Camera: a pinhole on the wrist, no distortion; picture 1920 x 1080 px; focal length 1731.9 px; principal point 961.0 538.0 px. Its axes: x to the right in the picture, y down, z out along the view. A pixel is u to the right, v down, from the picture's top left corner.
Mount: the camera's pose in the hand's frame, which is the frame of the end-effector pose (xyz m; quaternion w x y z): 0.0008 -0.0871 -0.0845 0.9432 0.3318 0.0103 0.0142
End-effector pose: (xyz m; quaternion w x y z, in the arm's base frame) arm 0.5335 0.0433 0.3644 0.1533 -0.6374 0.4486 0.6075
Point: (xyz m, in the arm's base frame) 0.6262 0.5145 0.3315
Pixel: 279.2 707.1
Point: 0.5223 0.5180 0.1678
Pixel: 909.1 937.9
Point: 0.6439 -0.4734 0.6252
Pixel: behind the camera
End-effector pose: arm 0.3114 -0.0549 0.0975 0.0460 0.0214 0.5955 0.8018
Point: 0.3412 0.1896 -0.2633
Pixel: outside the picture
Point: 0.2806 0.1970 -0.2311
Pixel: 1194.8 102.9
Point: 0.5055 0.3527 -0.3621
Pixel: 467.0 94.8
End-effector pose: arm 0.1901 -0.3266 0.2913 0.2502 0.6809 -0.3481 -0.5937
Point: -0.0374 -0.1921 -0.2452
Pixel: 1612.0 441.4
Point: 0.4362 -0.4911 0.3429
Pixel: behind the camera
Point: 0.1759 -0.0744 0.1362
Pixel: 152.7 122.9
